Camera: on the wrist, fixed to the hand. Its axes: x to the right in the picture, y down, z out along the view.
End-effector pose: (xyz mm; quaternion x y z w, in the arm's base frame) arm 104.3 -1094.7 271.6 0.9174 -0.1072 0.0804 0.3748
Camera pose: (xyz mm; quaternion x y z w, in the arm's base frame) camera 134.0 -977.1 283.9 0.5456 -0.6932 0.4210 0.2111
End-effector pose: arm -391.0 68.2 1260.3 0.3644 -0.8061 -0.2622 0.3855
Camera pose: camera -293.6 -5.2 1260.4 -0.3007 -0.7757 0.1351 0.5382
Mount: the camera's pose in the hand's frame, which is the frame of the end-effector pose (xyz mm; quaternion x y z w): 15.4 -81.3 -89.6 0.0002 0.1052 0.7183 0.6878
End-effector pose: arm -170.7 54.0 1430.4 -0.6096 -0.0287 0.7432 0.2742
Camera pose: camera -59.4 103.6 1424.5 0.5180 -0.4471 -0.6440 0.3421
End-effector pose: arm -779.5 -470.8 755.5 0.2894 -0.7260 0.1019 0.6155
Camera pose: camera -661.5 -496.2 773.1 -0.3330 -0.6424 0.5428 0.4264
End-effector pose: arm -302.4 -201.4 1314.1 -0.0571 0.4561 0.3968 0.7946
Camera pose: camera -303.6 -288.2 1228.5 0.2467 0.4383 0.8375 0.2135
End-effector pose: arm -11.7 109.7 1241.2 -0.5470 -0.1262 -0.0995 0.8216
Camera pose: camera -12.8 -4.5 1284.0 -0.4562 0.3925 0.4642 0.6499
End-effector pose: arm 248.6 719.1 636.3 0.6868 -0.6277 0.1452 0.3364
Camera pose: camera 349.2 763.9 688.7 0.0063 -0.8896 0.4139 0.1930
